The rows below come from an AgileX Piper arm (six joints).
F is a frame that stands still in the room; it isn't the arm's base.
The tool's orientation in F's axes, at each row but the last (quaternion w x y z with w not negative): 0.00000, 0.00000, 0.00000, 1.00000; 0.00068, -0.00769, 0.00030, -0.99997; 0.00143, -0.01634, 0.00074, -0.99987; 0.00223, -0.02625, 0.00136, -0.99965; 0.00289, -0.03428, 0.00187, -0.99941; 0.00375, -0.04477, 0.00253, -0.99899; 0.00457, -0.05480, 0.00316, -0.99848; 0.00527, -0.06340, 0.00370, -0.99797; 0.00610, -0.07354, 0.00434, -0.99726; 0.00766, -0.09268, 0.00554, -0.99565
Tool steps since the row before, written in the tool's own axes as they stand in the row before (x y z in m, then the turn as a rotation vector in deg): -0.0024, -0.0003, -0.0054, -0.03, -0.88, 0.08; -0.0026, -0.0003, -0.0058, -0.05, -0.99, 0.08; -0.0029, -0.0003, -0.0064, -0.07, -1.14, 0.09; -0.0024, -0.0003, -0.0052, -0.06, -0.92, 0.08; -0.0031, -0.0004, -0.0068, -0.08, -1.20, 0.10; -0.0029, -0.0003, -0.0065, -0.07, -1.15, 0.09; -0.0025, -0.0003, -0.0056, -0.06, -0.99, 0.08; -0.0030, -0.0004, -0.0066, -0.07, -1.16, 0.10; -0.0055, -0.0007, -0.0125, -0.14, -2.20, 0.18; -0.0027, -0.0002, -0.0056, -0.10, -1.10, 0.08
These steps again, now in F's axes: 0.0024, 0.0003, -0.0054, 0.03, 0.88, 0.08; 0.0025, 0.0003, -0.0058, 0.05, 0.99, 0.08; 0.0027, 0.0003, -0.0065, 0.07, 1.14, 0.09; 0.0021, 0.0003, -0.0053, 0.06, 0.92, 0.08; 0.0026, 0.0004, -0.0070, 0.08, 1.20, 0.10; 0.0023, 0.0004, -0.0067, 0.07, 1.15, 0.09; 0.0019, 0.0004, -0.0058, 0.06, 0.99, 0.08; 0.0021, 0.0005, -0.0069, 0.07, 1.16, 0.10; 0.0036, 0.0009, -0.0132, 0.14, 2.20, 0.18; 0.0016, 0.0003, -0.0060, 0.10, 1.10, 0.07
